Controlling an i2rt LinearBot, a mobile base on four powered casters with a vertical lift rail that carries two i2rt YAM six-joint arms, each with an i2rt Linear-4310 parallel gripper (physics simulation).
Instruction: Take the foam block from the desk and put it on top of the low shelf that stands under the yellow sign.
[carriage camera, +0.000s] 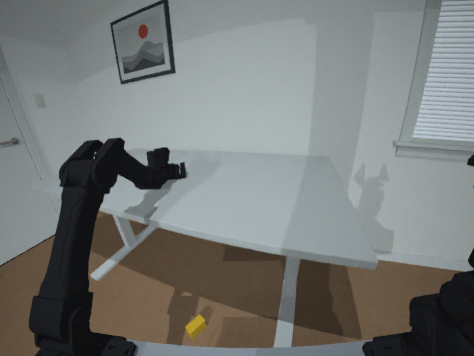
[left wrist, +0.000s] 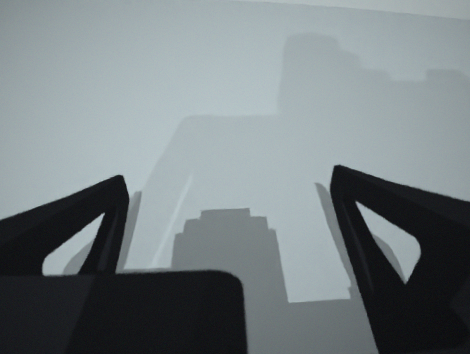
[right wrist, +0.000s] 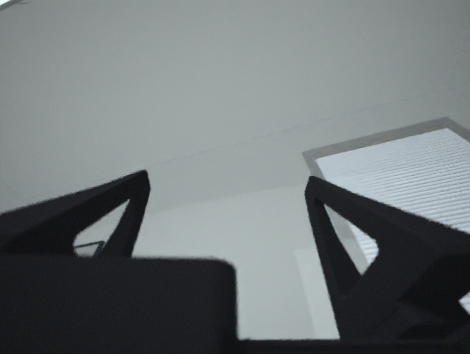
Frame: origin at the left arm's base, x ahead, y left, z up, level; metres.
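Seen in the pictures: left gripper, between the fingertips: (carriage camera: 175, 168) (left wrist: 229, 182); right gripper, between the fingertips: (right wrist: 229, 182).
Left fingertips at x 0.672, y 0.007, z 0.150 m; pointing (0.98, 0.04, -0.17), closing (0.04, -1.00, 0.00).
Note:
A point is followed by its place in that frame.
The white desk (carriage camera: 250, 200) @(x 0.390, y -0.341, z 0.128 m) (left wrist: 100, 90) @(x 0.806, y 0.119, z 0.128 m) stands before the wall. No foam block shows on the visible part of its top. A small yellow block (carriage camera: 196, 326) @(x 0.310, y -0.074, z -0.531 m) lies on the brown floor in front of the desk; I cannot tell whether it is foam. My left gripper (carriage camera: 184, 170) (left wrist: 229, 182) @(x 0.672, y 0.007, z 0.150 m) is open and empty, over the desk's left part, and the desk top with arm shadows shows between and beyond its fingers. My right gripper (right wrist: 229, 182) @(x 0.029, y -0.644, z 0.434 m) is open and empty, facing the upper wall and ceiling. The low shelf and the yellow sign do not show.
The desk's legs (carriage camera: 286, 305) stand on the floor (carriage camera: 235, 295) @(x 0.515, y -0.253, z -0.592 m). A framed picture (carriage camera: 144, 47) @(x 1.241, y 0.344, z 0.864 m) hangs on the wall above the desk. A window with blinds (carriage camera: 447, 75) @(x 0.709, y -1.302, z 0.567 m) (right wrist: 400, 170) @(x 0.622, y -1.562, z 1.176 m) is at the right, and a door (carriage camera: 17, 200) @(x 0.864, y 1.582, z -0.138 m) at the left.

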